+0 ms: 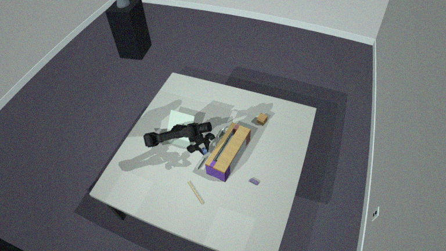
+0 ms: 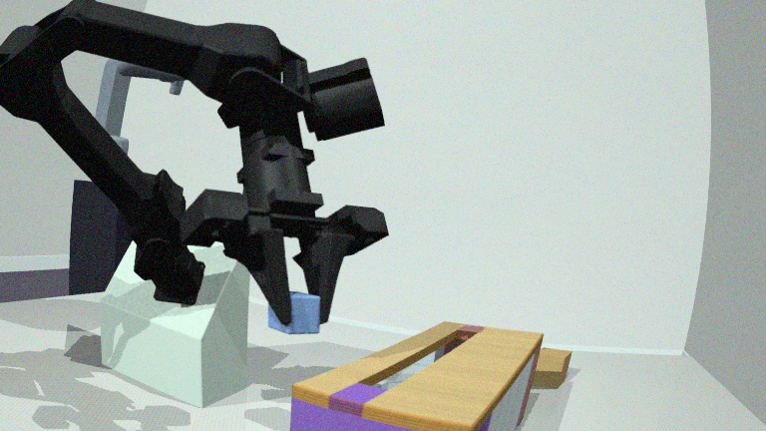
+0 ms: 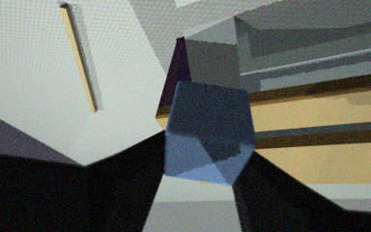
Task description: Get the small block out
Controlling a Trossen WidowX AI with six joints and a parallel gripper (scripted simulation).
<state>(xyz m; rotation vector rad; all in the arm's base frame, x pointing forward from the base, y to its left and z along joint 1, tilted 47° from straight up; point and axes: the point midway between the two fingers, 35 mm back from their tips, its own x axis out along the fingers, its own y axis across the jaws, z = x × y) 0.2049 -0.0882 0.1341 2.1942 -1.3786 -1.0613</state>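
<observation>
Now: gripper tip 10 mm past the blue block, 10 mm to the right of it and 10 mm below it. Also, from my gripper tip: box 90 mm ahead, 130 mm to the left, 110 mm below; then purple piece 330 mm ahead, 50 mm to the right, 160 mm below; then thin wooden stick 30 mm behind, 210 mm to the right, 170 mm below.
</observation>
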